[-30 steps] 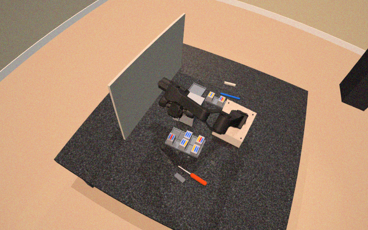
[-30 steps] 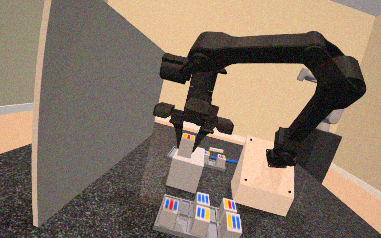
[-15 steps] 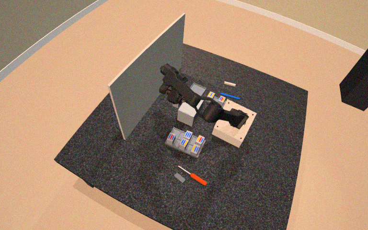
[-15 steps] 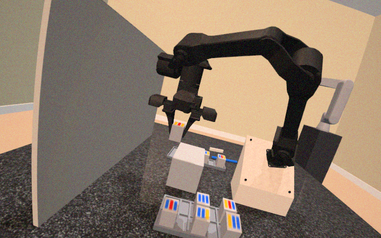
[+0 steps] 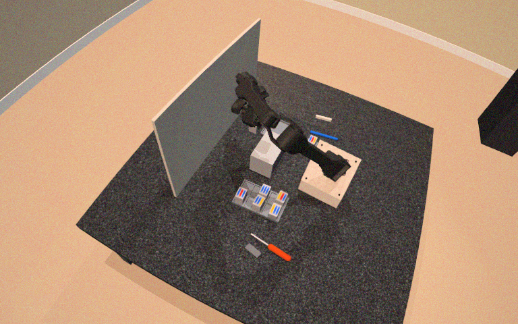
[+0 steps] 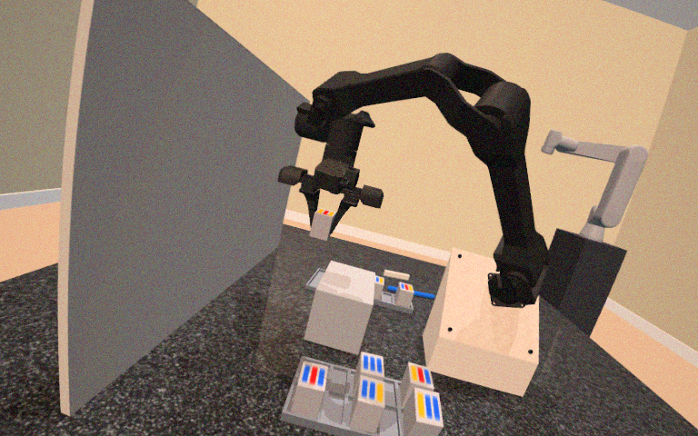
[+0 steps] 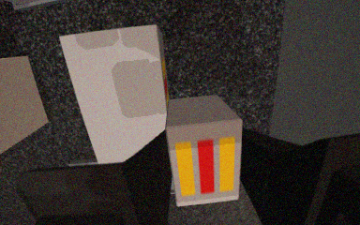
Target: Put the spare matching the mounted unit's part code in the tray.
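Now: gripper tip 18 cm to the left of the grey tray, 18 cm above it and 4 cm past it. The rest, counted from my gripper tip: blue pen 27 cm behind, 25 cm to the right, 17 cm below; then tall grey panel 18 cm ahead, 4 cm above, 2 cm to the right.
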